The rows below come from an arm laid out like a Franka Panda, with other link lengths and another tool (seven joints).
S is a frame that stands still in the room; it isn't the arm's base.
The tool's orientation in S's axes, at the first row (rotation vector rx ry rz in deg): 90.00 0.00 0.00
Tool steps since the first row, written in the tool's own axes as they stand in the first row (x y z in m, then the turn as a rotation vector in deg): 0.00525 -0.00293 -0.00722 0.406 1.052 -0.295; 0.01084 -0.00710 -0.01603 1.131 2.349 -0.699; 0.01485 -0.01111 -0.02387 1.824 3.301 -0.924; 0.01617 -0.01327 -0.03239 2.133 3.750 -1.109; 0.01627 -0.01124 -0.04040 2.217 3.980 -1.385
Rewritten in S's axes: 0.00525 0.00722 -0.00293 0.406 0.295 1.052; 0.01084 0.01603 -0.00710 1.131 0.699 2.349; 0.01485 0.02387 -0.01111 1.824 0.924 3.301; 0.01617 0.03239 -0.01327 2.133 1.109 3.750; 0.01627 0.04040 -0.01124 2.217 1.385 3.980
